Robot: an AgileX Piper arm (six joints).
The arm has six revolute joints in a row. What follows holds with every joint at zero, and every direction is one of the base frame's. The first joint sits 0.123 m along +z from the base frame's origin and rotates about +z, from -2.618 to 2.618 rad. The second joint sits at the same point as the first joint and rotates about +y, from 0 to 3.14 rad. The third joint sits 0.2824 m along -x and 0.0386 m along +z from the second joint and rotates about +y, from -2.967 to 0 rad. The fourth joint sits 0.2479 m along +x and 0.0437 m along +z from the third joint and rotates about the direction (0.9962, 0, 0.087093), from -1.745 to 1.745 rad. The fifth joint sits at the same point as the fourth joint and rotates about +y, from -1.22 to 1.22 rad. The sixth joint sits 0.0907 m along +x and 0.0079 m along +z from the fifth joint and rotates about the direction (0.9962, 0, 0.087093), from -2.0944 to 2.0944 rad. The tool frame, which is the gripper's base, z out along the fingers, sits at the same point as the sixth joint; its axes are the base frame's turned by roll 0, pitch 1.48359 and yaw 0 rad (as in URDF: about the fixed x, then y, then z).
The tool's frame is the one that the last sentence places.
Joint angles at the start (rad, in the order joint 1, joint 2, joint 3, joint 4, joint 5, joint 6): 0.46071 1.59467 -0.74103 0.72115 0.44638 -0.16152
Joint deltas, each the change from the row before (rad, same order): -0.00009 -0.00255 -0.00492 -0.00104 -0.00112 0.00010; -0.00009 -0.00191 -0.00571 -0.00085 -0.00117 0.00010; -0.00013 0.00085 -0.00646 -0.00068 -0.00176 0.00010; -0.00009 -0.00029 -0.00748 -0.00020 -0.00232 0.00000; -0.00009 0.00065 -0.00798 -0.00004 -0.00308 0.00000; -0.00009 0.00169 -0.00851 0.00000 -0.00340 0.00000; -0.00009 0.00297 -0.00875 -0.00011 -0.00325 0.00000; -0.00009 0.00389 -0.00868 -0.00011 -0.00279 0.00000; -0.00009 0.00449 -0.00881 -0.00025 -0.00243 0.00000; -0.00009 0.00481 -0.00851 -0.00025 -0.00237 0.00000
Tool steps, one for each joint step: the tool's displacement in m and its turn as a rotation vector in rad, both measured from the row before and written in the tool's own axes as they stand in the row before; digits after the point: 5 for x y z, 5 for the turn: -0.00148 0.00109 -0.00117 -0.00284 -0.00733 -0.00289; -0.00167 0.00116 -0.00109 -0.00298 -0.00752 -0.00275; -0.00183 0.00099 -0.00044 -0.00201 -0.00645 -0.00199; -0.00219 0.00131 -0.00085 -0.00314 -0.00883 -0.00229; -0.00235 0.00129 -0.00064 -0.00289 -0.00923 -0.00201; -0.00248 0.00127 -0.00041 -0.00262 -0.00912 -0.00182; -0.00247 0.00116 -0.00008 -0.00212 -0.00809 -0.00162; -0.00237 0.00105 0.00019 -0.00173 -0.00681 -0.00134; -0.00234 0.00100 0.00035 -0.00151 -0.00605 -0.00133; -0.00223 0.00090 0.00048 -0.00123 -0.00547 -0.00115
